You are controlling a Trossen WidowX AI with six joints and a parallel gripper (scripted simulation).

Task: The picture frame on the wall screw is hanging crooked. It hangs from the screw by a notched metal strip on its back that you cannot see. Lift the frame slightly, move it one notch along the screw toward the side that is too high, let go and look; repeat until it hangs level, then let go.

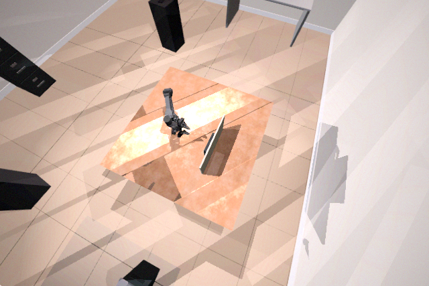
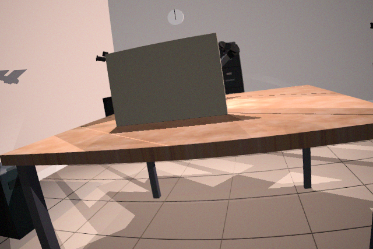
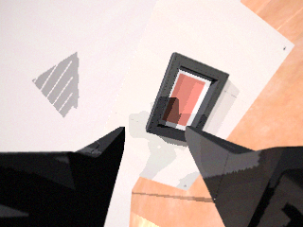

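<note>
Right now my gripper tip is 19 cm short of the picture frame, 1 cm to the right of it and 9 cm above it. Also, from my gripper tip: wall panel: 20 cm ahead, 2 cm to the left, 10 cm below.
</note>
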